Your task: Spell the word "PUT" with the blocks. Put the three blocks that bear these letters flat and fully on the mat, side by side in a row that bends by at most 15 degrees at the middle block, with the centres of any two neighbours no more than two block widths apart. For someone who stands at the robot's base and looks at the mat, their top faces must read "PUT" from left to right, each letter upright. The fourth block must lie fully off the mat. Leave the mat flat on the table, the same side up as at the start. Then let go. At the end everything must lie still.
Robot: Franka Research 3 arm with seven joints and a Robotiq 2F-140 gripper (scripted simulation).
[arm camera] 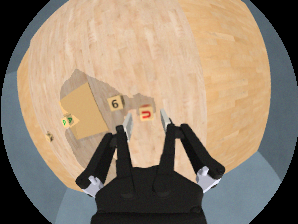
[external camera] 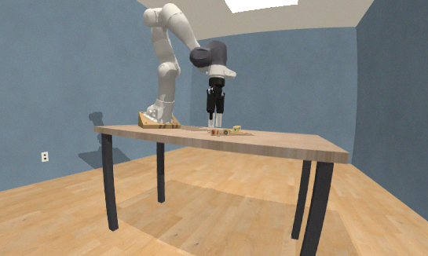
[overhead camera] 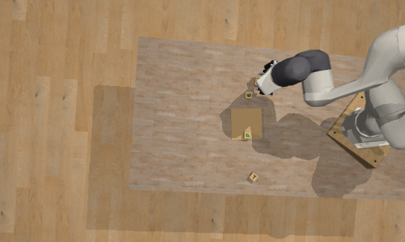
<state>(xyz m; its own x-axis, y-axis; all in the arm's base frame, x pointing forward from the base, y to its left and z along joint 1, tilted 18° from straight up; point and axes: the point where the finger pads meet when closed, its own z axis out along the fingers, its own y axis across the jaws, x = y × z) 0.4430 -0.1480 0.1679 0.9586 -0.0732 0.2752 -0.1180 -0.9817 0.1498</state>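
Right now my hand is 60 mm above the red U block. Round my hand: green P block (40 mm ahead, 240 mm to the left, 50 mm below); then block marked 6 (40 mm ahead, 60 mm to the left, 60 mm below); then tan mat (40 mm ahead, 190 mm to the left, 70 mm below).
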